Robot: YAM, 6 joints.
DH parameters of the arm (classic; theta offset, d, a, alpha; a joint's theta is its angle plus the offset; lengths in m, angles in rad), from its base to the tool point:
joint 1: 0 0.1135 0.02 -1.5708
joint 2: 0 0 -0.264 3.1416
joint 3: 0.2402 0 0.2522 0
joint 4: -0.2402 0 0.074 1.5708
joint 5: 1.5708 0 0 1.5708
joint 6: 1.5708 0.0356 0 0
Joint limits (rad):
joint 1: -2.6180..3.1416
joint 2: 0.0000..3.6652
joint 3: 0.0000..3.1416
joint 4: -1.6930..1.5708
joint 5: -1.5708..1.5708
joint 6: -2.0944..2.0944
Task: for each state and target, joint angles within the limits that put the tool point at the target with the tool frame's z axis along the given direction. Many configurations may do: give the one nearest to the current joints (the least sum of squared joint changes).
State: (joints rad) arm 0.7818 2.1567 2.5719 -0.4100 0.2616 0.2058
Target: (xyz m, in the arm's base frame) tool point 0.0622 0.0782 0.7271 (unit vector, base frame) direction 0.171 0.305 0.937
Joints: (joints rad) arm 0.8761 1.7700 3.1406 -0.1515 -0.0639 0.2058
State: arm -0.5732 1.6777 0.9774 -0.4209 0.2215 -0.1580
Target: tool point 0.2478 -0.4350 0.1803 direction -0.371 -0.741 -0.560
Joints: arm -1.0024 2.2885 1.8358 -0.4692 0.7915 -0.1580
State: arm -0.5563 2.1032 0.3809 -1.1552 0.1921 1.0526
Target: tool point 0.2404 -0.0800 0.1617 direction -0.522 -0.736 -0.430
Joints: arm -0.2048 1.8683 1.0761 -1.4776 0.9740 1.0526
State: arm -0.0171 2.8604 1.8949 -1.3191 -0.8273 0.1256
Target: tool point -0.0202 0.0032 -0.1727 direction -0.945 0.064 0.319
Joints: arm 0.0685 3.6614 1.1343 -0.9421 -0.1290 0.1256
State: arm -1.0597 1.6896 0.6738 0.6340 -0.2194 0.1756
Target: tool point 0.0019 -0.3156 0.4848 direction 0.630 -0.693 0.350
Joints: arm -1.6413 1.4271 1.4367 0.4863 -0.7442 0.1756
